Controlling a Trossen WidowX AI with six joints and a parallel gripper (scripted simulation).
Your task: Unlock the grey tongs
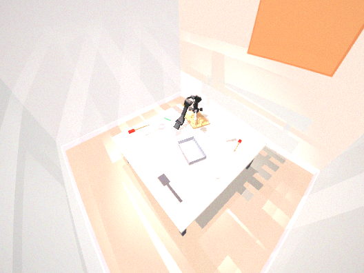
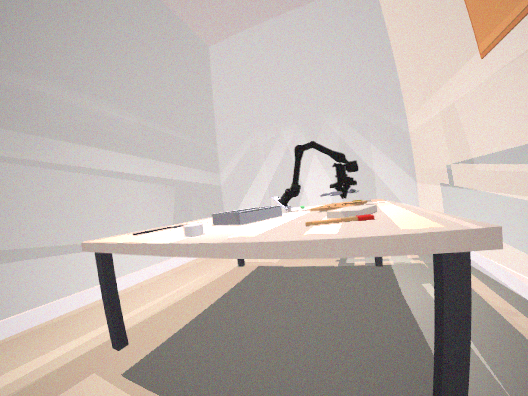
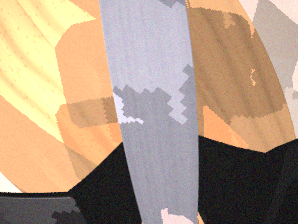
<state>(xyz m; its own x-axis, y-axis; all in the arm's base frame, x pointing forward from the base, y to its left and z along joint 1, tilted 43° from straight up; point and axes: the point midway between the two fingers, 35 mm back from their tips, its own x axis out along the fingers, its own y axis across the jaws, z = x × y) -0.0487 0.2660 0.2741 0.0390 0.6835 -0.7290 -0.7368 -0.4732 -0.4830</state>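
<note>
My gripper tip is 4 cm above the wooden board, 3 cm short of it and 2 cm to the left of it. Round my gripper tip: green object (32 cm to the right, 26 cm behind, 4 cm below); then red-tipped stick (68 cm ahead, 4 cm below, 1 cm to the left); then grey roasting tin (46 cm to the right, 40 cm ahead, 2 cm below).
</note>
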